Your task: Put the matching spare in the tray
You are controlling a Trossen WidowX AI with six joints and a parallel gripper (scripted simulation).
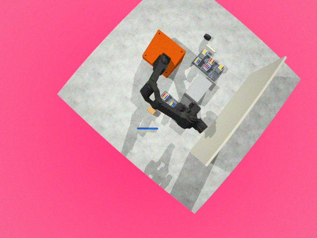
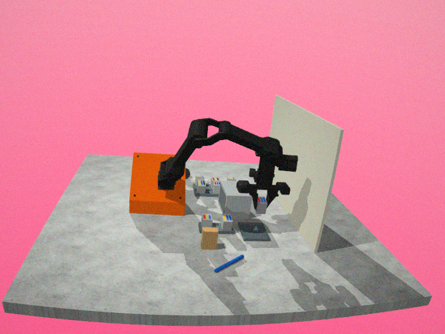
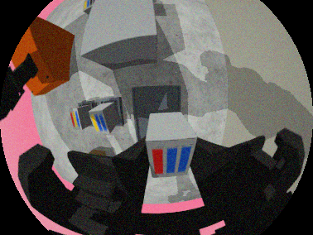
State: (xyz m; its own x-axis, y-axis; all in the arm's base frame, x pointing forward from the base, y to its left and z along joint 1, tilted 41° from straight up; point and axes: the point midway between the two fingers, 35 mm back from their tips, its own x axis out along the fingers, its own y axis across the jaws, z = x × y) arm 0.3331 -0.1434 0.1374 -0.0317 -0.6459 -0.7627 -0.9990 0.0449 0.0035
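Right now the flat grey tray is 90 mm below my gripper tip and 10 mm behind it. The rest, counted from my gripper tip: blue stick 210 mm to the right, 140 mm behind, 90 mm below; mounted unit 200 mm to the left, 50 mm below, 50 mm behind; tan block 200 mm behind, 110 mm to the right, 60 mm below.
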